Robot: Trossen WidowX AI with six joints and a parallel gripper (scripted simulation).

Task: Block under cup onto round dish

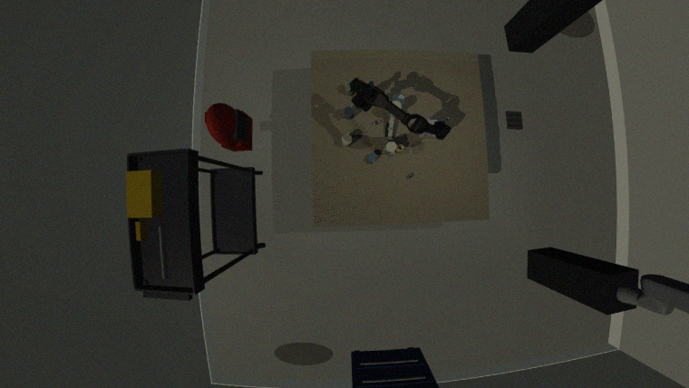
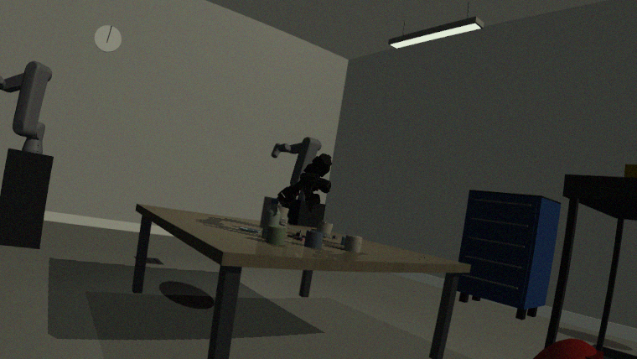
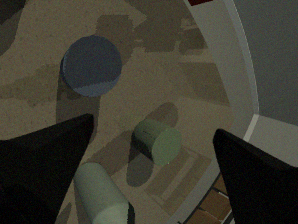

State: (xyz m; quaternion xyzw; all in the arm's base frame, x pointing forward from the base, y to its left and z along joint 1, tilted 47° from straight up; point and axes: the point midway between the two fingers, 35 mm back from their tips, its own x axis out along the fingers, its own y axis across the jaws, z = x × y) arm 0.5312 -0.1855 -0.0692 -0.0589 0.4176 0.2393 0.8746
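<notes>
Now: the balance 26 cm behind my gripper tip, 16 cm to the left of it and 13 cm below it. Also, from my gripper tip: bottle (12 cm behind, 9 cm to the right, 5 cm below); blue cup (1 cm ahead, 5 cm to the left, 13 cm below); blue cube (12 cm behind, 36 cm to the left, 15 cm below).
</notes>
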